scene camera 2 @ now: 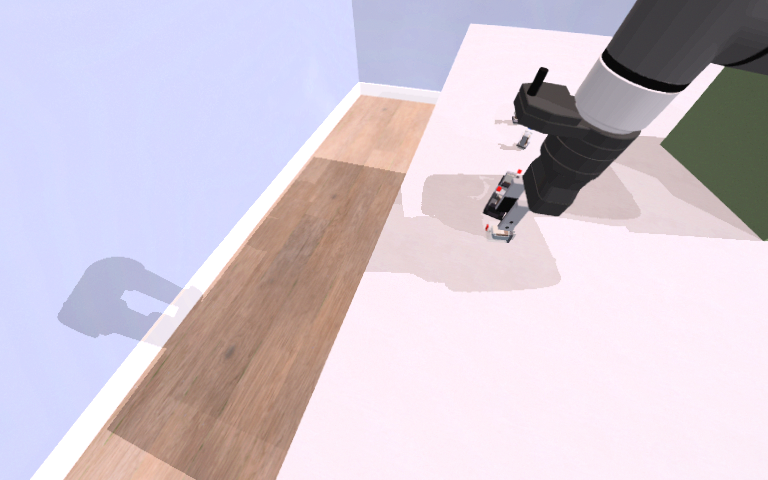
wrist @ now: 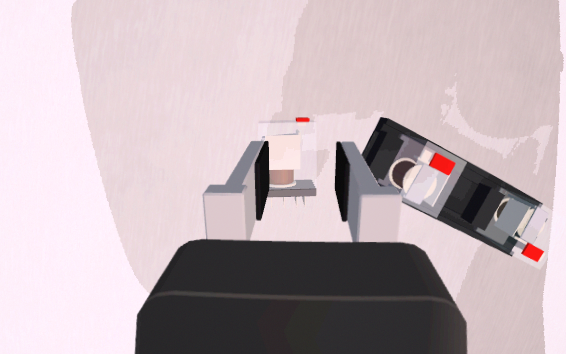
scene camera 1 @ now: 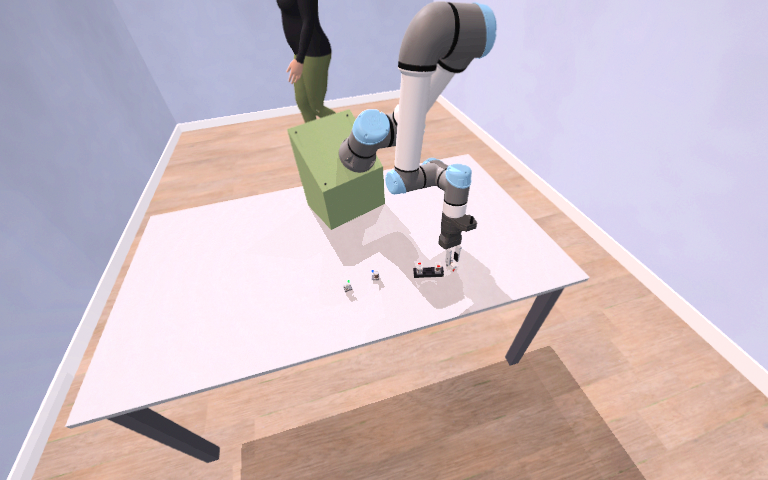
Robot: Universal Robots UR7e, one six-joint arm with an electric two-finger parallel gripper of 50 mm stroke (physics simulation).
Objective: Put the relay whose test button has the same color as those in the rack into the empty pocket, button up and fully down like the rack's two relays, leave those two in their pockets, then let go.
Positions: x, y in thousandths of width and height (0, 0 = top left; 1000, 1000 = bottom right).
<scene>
In view: the gripper (scene camera 2: 656, 457) and a black rack (wrist: 837, 569).
The gripper is seen too in the wrist view (wrist: 534, 468).
</scene>
